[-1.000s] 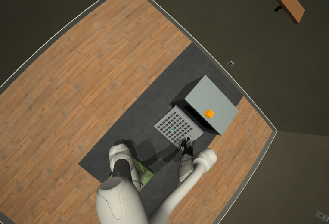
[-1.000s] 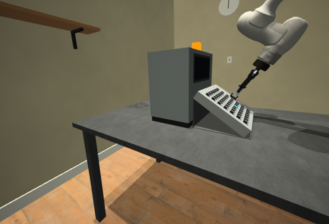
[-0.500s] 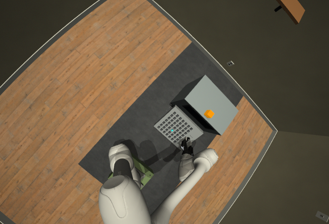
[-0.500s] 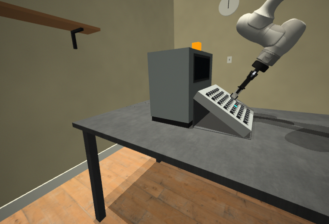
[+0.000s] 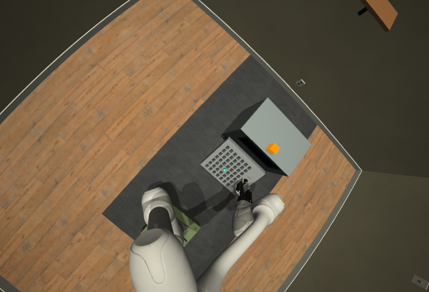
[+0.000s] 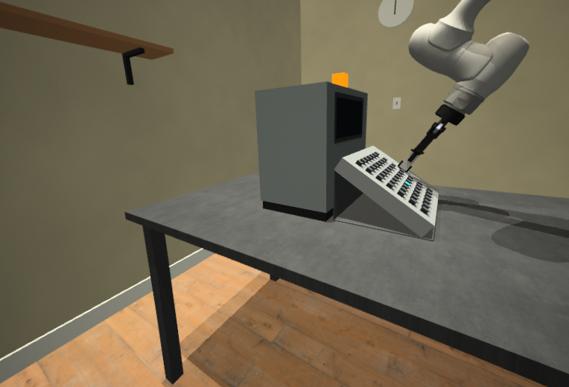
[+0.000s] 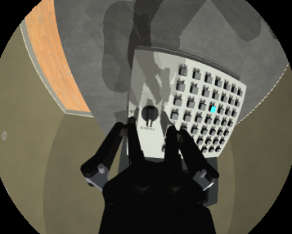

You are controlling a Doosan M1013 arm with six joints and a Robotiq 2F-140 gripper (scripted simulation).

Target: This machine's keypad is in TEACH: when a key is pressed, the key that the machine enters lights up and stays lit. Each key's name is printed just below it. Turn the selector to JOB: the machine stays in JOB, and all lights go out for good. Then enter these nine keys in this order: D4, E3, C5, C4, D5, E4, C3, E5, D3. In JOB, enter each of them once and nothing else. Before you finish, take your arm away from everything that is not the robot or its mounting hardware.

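My gripper is now 20 mm short of the black selector knob and 20 mm above it. From my hand the other things lie so: keypad (110 mm to the left, 70 mm below, 40 mm ahead); key E4 (160 mm to the left, 50 mm below, 10 mm behind).
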